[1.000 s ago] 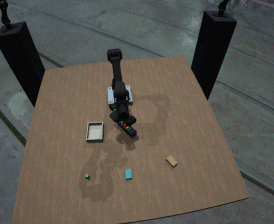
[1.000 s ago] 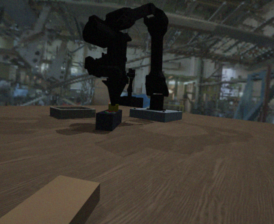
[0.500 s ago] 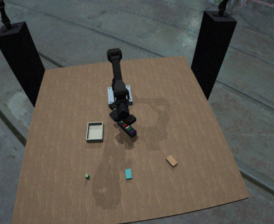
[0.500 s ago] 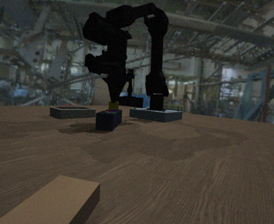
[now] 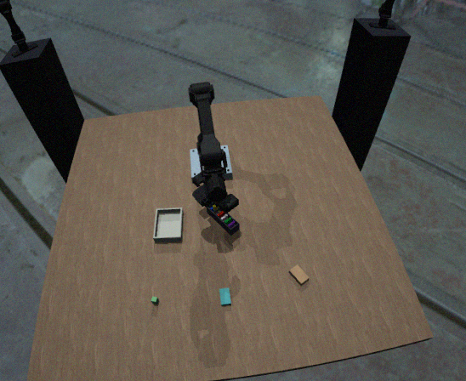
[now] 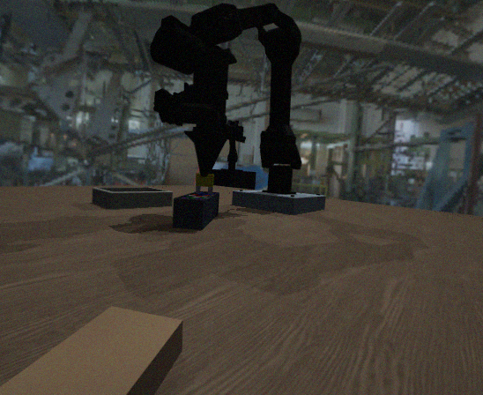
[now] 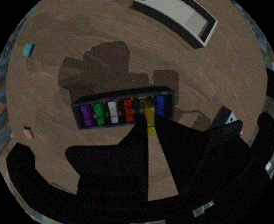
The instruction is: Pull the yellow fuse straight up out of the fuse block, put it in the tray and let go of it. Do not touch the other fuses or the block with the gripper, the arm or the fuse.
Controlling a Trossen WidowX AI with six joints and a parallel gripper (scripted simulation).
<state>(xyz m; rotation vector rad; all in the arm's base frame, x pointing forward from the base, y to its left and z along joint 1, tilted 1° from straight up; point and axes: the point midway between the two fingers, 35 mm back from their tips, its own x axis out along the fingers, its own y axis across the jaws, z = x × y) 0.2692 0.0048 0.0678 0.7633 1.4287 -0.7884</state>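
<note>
Right now the tray is 190 mm to the right of my gripper tip, 70 mm below it and 20 mm ahead of it. Round my gripper tip: yellow fuse 10 mm below.
</note>
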